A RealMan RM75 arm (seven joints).
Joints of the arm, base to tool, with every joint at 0 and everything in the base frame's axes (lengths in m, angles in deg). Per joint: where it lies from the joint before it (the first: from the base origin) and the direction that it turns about. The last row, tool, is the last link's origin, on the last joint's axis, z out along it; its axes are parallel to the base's.
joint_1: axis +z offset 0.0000 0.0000 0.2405
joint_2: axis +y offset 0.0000 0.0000 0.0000
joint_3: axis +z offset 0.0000 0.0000 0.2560
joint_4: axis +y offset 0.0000 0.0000 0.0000
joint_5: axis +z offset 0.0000 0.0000 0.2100
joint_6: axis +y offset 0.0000 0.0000 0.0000
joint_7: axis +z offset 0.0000 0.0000 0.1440
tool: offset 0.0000 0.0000 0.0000
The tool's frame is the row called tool.
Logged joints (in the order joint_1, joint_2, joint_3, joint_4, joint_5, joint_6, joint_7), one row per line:
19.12, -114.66, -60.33, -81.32, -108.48, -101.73, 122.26
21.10, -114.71, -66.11, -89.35, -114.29, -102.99, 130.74
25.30, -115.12, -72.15, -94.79, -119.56, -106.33, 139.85
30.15, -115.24, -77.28, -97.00, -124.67, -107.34, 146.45
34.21, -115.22, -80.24, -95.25, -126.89, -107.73, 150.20
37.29, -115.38, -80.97, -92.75, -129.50, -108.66, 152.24
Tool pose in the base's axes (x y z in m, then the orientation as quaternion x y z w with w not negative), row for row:
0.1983, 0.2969, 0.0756, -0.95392, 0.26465, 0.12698, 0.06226
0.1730, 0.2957, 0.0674, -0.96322, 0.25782, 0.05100, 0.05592
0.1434, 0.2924, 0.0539, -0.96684, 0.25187, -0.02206, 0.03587
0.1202, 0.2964, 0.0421, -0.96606, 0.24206, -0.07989, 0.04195
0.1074, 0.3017, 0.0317, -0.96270, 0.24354, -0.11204, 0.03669
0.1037, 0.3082, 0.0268, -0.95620, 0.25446, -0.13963, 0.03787
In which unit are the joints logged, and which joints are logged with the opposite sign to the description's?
The joints are logged in degrees. Opposite sign: joint_2.
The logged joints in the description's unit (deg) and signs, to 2 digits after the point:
19.12, 114.66, -60.33, -81.32, -108.48, -101.73, 122.26
21.10, 114.71, -66.11, -89.35, -114.29, -102.99, 130.74
25.30, 115.12, -72.15, -94.79, -119.56, -106.33, 139.85
30.15, 115.24, -77.28, -97.00, -124.67, -107.34, 146.45
34.21, 115.22, -80.24, -95.25, -126.89, -107.73, 150.20
37.29, 115.38, -80.97, -92.75, -129.50, -108.66, 152.24

